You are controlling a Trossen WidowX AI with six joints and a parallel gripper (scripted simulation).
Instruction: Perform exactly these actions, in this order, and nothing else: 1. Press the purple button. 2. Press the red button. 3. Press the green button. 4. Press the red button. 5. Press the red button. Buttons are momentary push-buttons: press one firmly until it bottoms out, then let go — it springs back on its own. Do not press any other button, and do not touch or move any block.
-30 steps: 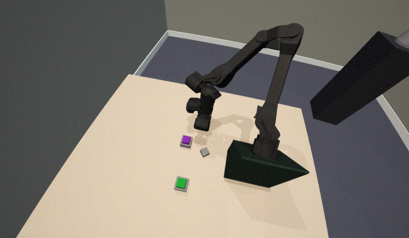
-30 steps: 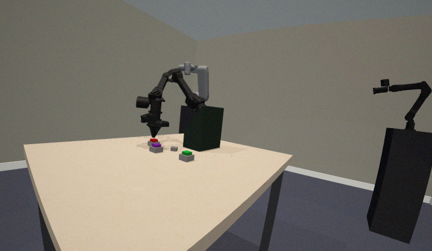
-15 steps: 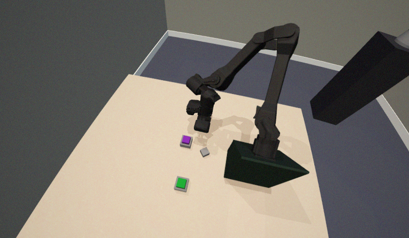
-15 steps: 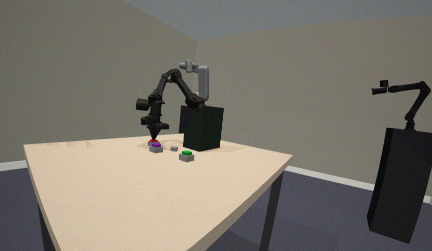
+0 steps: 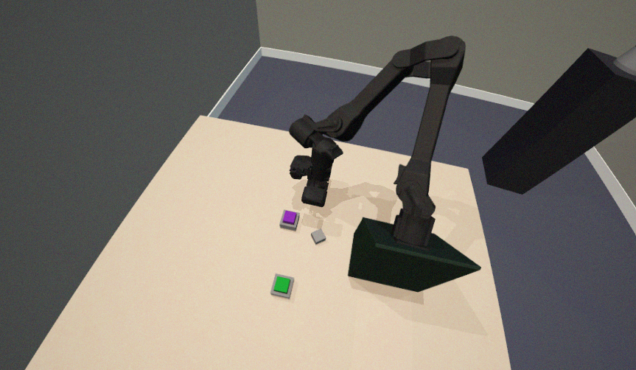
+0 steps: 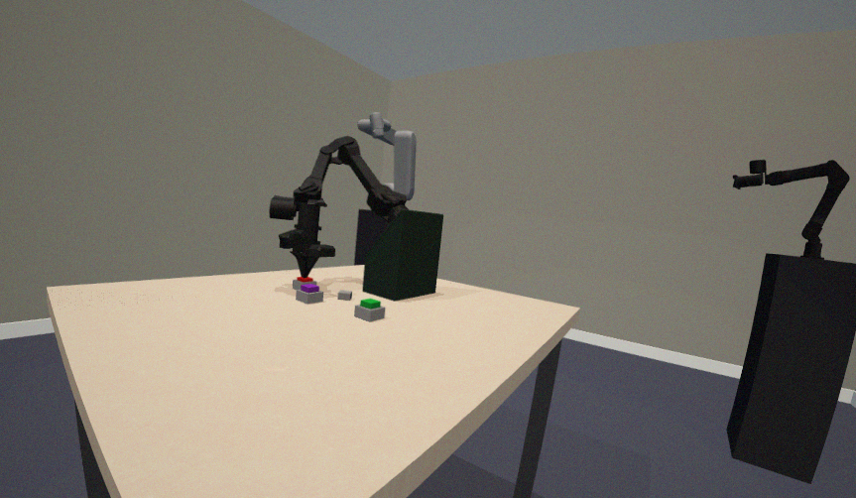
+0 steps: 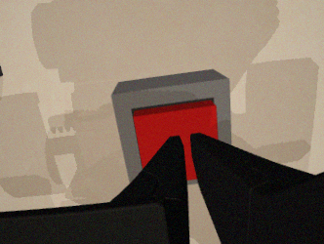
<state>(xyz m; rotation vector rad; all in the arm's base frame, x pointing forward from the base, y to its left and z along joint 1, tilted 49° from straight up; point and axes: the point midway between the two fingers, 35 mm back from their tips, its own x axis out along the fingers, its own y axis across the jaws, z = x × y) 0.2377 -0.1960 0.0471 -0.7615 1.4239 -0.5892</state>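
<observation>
The red button is 10 mm below my gripper tip. Round my gripper tip: green button: 290 mm to the left; purple button: 110 mm to the left, 50 mm ahead; small grey block: 130 mm to the left, 40 mm behind, 20 mm below.
</observation>
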